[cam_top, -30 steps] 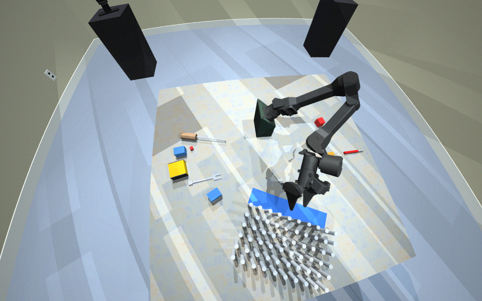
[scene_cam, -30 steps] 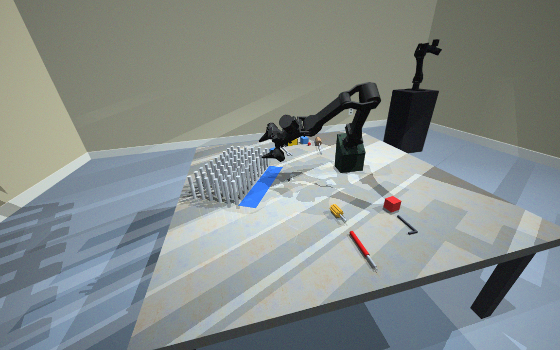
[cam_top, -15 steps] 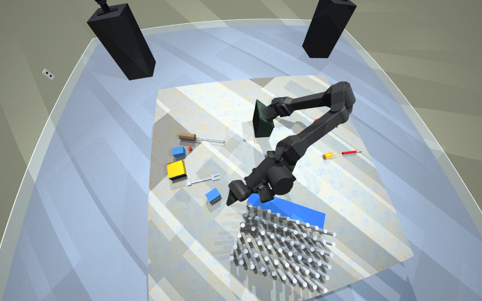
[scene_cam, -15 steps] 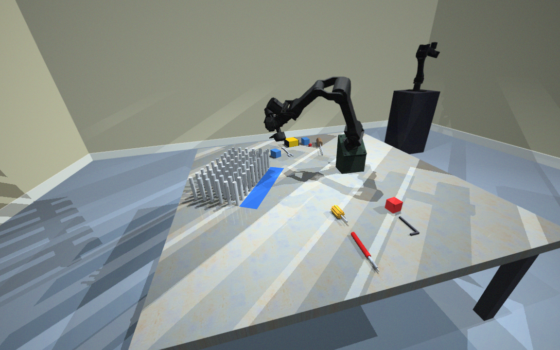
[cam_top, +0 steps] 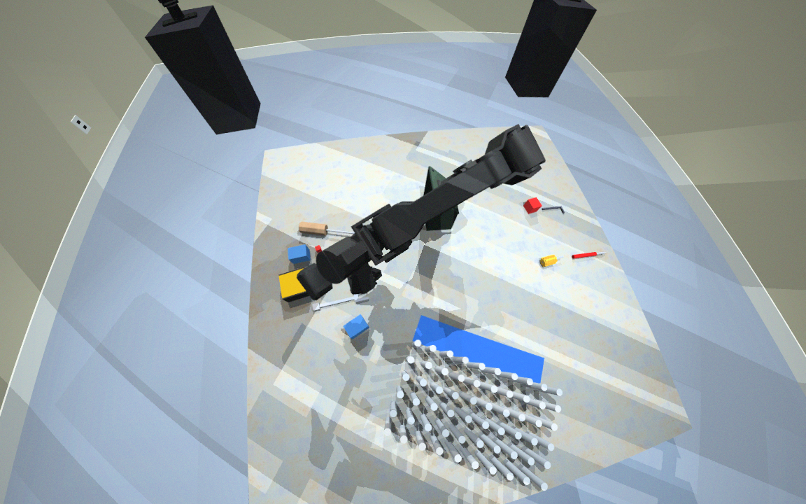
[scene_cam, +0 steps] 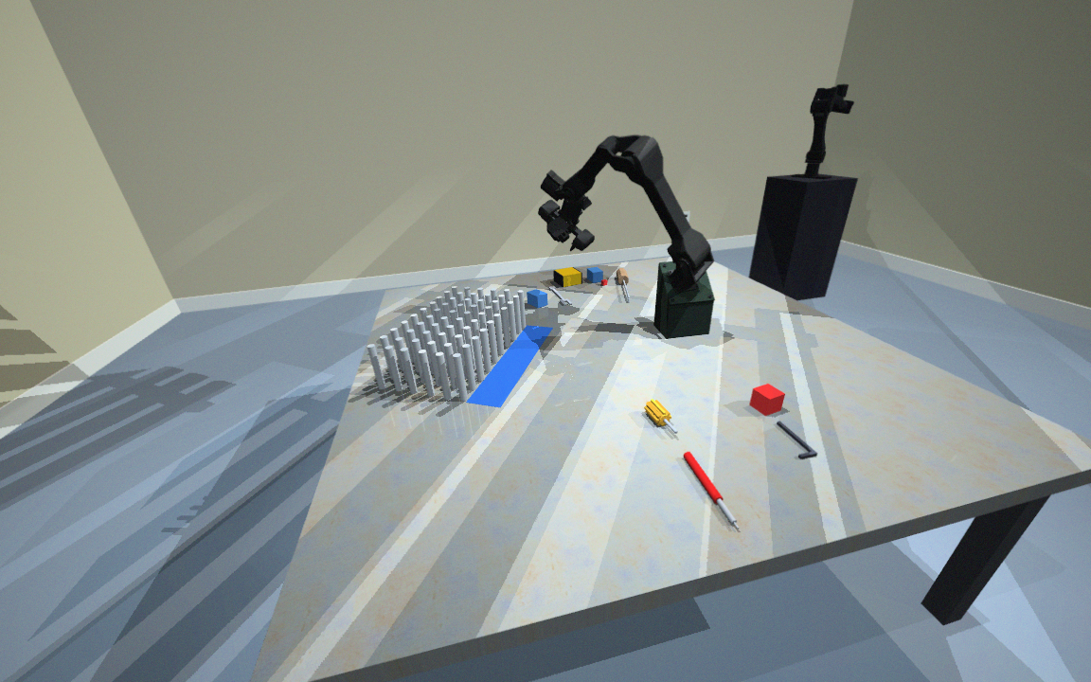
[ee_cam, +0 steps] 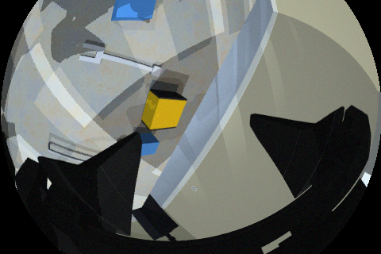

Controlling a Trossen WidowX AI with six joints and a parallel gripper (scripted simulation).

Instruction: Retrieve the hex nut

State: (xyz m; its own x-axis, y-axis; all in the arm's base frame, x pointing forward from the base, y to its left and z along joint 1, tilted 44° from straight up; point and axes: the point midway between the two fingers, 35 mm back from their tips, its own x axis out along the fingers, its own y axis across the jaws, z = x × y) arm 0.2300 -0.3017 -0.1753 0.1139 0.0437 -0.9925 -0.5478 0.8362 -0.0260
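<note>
The tiny red cube lies 180 mm below my gripper tip, 170 mm behind it and 60 mm to the right of it. Round my gripper tip: stubby yellow screwdriver 720 mm to the left, 170 mm below, 10 mm behind; then blue taped strip 390 mm to the left, 220 mm ahead, 190 mm below; then small wrench 180 mm below, 10 mm ahead.
</note>
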